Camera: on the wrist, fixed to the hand. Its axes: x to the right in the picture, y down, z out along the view.
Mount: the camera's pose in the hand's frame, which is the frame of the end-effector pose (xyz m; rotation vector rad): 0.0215 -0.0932 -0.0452 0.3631 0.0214 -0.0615
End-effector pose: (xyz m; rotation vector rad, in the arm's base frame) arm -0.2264 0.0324 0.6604 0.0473 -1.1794 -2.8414
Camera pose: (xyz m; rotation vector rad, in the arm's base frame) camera -0.2499 0.0646 0.5624 0.1331 -1.6988 -2.6276
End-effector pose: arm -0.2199 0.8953 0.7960 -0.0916 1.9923 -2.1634
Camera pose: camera -0.2587 0.9423 0.8825 -0.0760 1.5922 -2.5343
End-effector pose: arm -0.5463 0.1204 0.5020 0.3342 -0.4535 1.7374
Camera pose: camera -0.4588 0.1767 0.4831 0.5812 -0.1074 1.7584
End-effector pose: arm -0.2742 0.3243 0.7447 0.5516 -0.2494 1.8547
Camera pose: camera -0.2042 0.3941 0.7070 0.7774 0.1219 1.8545
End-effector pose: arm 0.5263 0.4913 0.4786 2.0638 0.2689 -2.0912
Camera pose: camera 0.5453 0.5929 0.4560 -2.1457 0.0482 2.1427
